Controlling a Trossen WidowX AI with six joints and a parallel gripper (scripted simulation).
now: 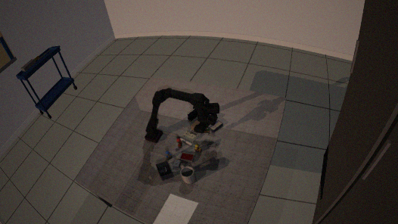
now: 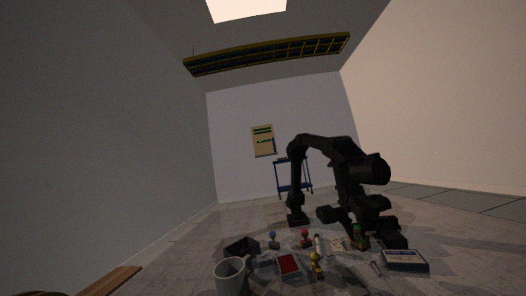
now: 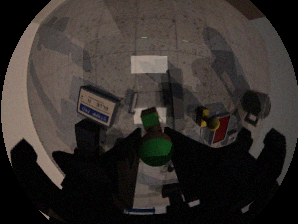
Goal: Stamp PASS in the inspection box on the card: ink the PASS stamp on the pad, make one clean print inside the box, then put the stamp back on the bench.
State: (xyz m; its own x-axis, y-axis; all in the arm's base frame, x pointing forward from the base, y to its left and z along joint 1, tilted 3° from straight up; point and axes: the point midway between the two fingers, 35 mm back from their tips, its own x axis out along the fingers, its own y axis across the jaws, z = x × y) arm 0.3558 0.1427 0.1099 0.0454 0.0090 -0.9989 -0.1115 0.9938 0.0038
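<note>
The red ink pad is 40 mm behind my gripper tip, 200 mm to the right of it and 80 mm below it. Also, from my gripper tip: yellow-knobbed stamp 120 mm to the right, 70 mm below; cardboard box 110 mm behind, 50 mm to the left, 60 mm below; green-knobbed stamp right at my gripper tip.
</note>
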